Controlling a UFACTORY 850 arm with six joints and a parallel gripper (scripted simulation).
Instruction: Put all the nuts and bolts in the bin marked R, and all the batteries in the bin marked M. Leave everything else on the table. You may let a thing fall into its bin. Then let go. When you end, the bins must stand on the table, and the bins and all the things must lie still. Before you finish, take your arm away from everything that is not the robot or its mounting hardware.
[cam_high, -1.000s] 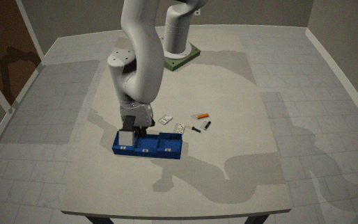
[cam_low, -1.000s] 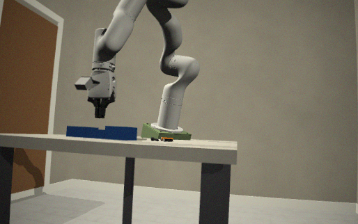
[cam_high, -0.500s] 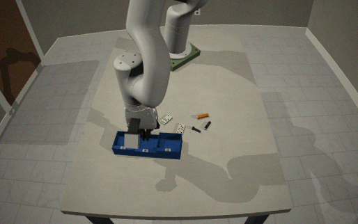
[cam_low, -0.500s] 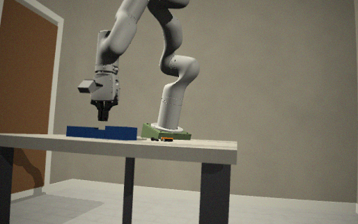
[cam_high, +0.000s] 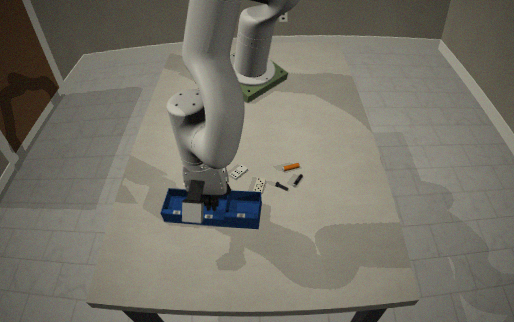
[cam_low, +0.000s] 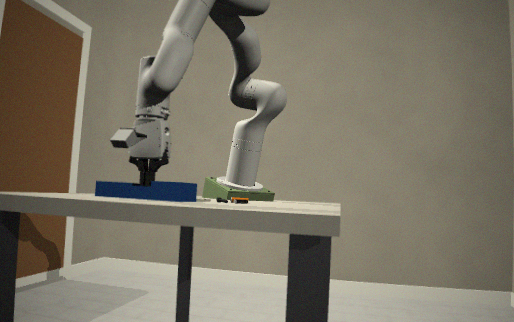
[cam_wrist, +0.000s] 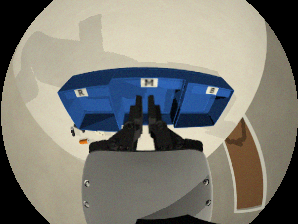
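Right now my hand is 30 mm above the blue bin. Round my hand: black bolt 80 mm behind, 180 mm to the left, 40 mm below; then tan bolt 140 mm behind, 10 mm to the right, 40 mm below; then domino 140 mm behind, 70 mm to the left, 50 mm below.
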